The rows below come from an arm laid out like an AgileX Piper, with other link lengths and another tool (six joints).
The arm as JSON. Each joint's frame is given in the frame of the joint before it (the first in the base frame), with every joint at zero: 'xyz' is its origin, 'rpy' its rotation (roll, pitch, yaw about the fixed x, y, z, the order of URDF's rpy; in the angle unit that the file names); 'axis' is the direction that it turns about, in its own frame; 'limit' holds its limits. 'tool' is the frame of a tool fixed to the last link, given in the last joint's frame.
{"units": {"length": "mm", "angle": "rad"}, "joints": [
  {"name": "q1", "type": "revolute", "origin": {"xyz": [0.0, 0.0, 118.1], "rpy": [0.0, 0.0, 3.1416]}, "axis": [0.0, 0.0, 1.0], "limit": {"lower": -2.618, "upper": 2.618}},
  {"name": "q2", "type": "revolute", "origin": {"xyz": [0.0, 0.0, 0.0], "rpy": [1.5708, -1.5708, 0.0]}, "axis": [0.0, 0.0, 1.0], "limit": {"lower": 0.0, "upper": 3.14}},
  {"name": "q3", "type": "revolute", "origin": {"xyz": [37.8, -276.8, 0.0], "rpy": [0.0, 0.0, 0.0]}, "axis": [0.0, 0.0, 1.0], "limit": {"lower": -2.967, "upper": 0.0}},
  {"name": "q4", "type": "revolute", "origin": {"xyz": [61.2, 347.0, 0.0], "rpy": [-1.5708, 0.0, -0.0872]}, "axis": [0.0, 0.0, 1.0], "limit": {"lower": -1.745, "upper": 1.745}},
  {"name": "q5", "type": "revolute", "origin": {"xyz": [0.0, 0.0, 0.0], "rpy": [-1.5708, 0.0, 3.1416]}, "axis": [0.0, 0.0, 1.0], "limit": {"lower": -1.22, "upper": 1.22}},
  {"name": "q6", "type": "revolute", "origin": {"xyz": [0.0, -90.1, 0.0], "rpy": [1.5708, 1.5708, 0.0]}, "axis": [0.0, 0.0, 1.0], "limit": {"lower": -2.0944, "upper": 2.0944}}
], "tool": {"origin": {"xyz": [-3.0, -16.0, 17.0], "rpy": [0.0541, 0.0, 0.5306]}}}
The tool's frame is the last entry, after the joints.
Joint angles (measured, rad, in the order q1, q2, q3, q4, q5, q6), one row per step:
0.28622 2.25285 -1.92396 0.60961 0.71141 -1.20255
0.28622 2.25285 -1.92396 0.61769 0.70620 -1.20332
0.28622 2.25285 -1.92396 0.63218 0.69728 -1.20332
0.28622 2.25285 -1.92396 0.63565 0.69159 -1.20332
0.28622 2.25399 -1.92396 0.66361 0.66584 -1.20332
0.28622 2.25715 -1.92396 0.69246 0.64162 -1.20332
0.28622 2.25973 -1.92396 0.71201 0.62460 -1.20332
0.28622 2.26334 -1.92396 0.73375 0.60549 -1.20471
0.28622 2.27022 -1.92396 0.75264 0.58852 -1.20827
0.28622 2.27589 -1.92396 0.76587 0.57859 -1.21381
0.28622 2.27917 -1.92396 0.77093 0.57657 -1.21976
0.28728 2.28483 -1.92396 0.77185 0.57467 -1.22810
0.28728 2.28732 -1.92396 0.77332 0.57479 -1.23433
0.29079 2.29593 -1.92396 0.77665 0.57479 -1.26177
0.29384 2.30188 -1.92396 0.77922 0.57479 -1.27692
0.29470 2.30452 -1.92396 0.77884 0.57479 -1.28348
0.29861 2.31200 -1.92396 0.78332 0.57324 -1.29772
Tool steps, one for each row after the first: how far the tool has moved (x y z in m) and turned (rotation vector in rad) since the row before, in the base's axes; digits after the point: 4 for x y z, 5 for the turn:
0.0005 0.0003 0.0007 0.00767 -0.00248 -0.00431
0.0008 0.0005 0.0012 0.01434 -0.00332 -0.00854
0.0005 0.0000 0.0005 0.00375 -0.00367 -0.00410
0.0024 0.0006 0.0020 0.02792 -0.01197 -0.02183
0.0024 0.0005 0.0007 0.02776 -0.00820 -0.02172
0.0017 0.0002 0.0002 0.01854 -0.00540 -0.01544
0.0020 0.0002 -0.0002 0.01946 -0.00600 -0.01677
0.0020 0.0002 -0.0026 0.01434 -0.00305 -0.01372
0.0012 0.0002 -0.0025 0.00785 -0.00148 -0.00669
0.0003 0.0002 -0.0018 0.00043 -0.00032 0.00088
0.0002 0.0008 -0.0035 -0.00544 -0.00042 0.00455
0.0001 0.0001 -0.0016 -0.00288 -0.00063 0.00344
-0.0006 0.0026 -0.0055 -0.01480 -0.00631 0.01920
-0.0006 0.0021 -0.0037 -0.00777 -0.00216 0.01156
-0.0002 0.0006 -0.0017 -0.00473 -0.00129 0.00498
-0.0006 0.0026 -0.0046 -0.00588 -0.00082 0.01031

